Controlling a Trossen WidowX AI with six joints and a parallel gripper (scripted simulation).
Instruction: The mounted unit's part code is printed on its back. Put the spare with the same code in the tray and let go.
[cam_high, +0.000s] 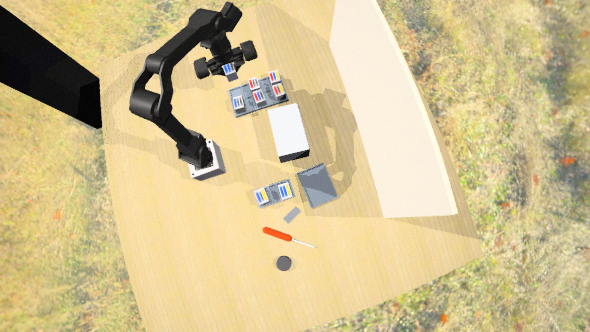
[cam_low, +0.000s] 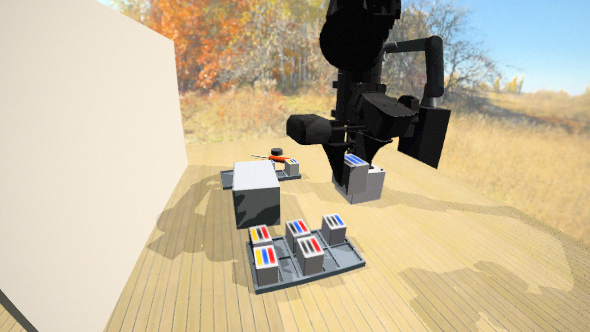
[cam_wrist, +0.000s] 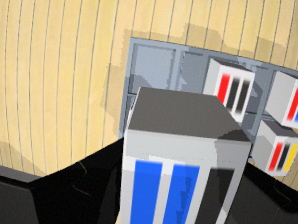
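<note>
My gripper tip is now 390 mm to the left of the grey-blue tray, 190 mm short of it and 160 mm above it. Round my gripper tip: curved beige panel 390 mm ahead, 210 mm to the right, 60 mm above; then white spare 20 mm above; then pale grey box 200 mm to the right, 140 mm ahead, 120 mm below.
</note>
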